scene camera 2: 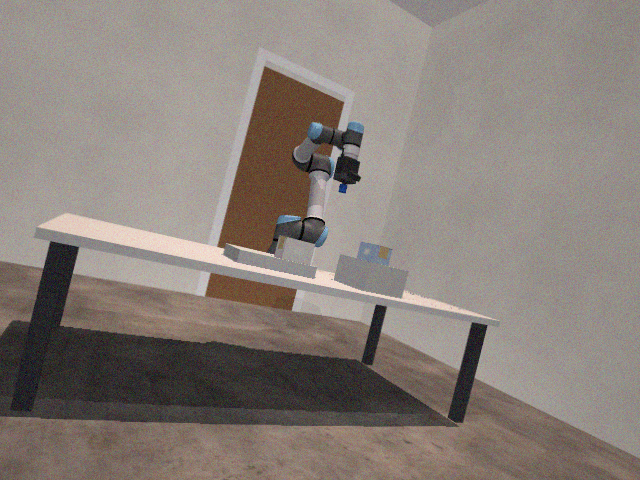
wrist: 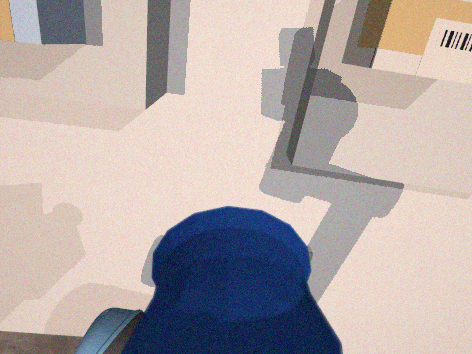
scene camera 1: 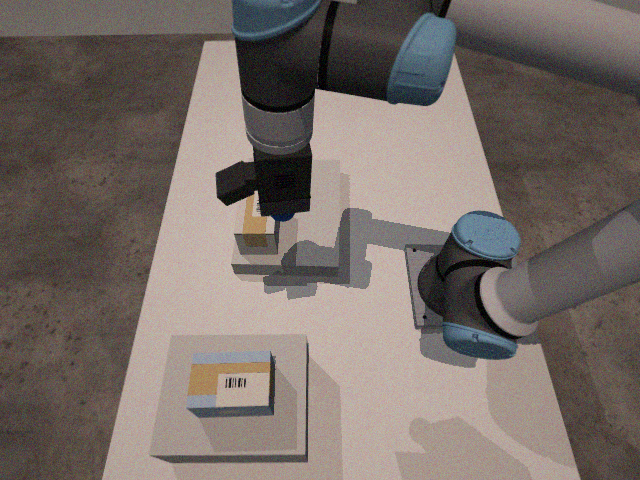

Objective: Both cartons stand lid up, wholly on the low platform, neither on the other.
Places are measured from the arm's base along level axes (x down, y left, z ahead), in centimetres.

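Pixels of known places: end effector, tool point: (scene camera 2: pixel 342 192) (wrist: pixel 231 274).
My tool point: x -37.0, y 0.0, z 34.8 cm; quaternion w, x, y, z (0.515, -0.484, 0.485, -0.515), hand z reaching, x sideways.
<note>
For each thing: its top centre in the pictures, then the offset to it from my tool point. Level surfaces: height alone.
- white carton with an orange band, middle of its top: (wrist: pixel 451 30) (scene camera 1: pixel 256 209) (scene camera 2: pixel 297 239) dx +25.3, dy -20.5, dz +5.1 cm
- low platform, middle of its top: (wrist: pixel 437 97) (scene camera 1: pixel 289 207) (scene camera 2: pixel 270 254) dx +33.9, dy -26.3, dz -2.5 cm
- blue carton with an orange band, middle of its top: (scene camera 1: pixel 229 378) (scene camera 2: pixel 376 245) dx +19.0, dy +16.5, dz +12.0 cm
- taller platform, middle of its top: (scene camera 1: pixel 233 390) (scene camera 2: pixel 373 262) dx +26.7, dy +16.4, dz +12.8 cm
- table, its level: dx +38.7 cm
A white carton with an orange band (scene camera 1: pixel 255 242) (scene camera 2: pixel 298 251) (wrist: pixel 412 30) stands on the low platform (scene camera 1: pixel 323 198) (scene camera 2: pixel 258 260) (wrist: pixel 430 135), near its left edge in scene camera 1. Its labelled face is up, partly hidden there by the tool. A blue carton with an orange band (scene camera 1: pixel 232 384) (scene camera 2: pixel 371 253) (wrist: pixel 62 22) stands on the taller platform (scene camera 1: pixel 242 436) (scene camera 2: pixel 369 276) (wrist: pixel 122 60), its barcode label up. The cartons are apart. My gripper, a blue suction cup (scene camera 1: pixel 282 215) (scene camera 2: pixel 342 188) (wrist: pixel 231 265), is off, holds nothing and hangs well above the platforms.
The arm's base (scene camera 1: pixel 439 284) (scene camera 2: pixel 297 229) is bolted to the table (scene camera 1: pixel 206 310) (scene camera 2: pixel 155 242), to the right of the platforms in scene camera 1. The arm's shadow falls across the low platform. A brown door (scene camera 2: pixel 279 155) is in the wall behind.
</note>
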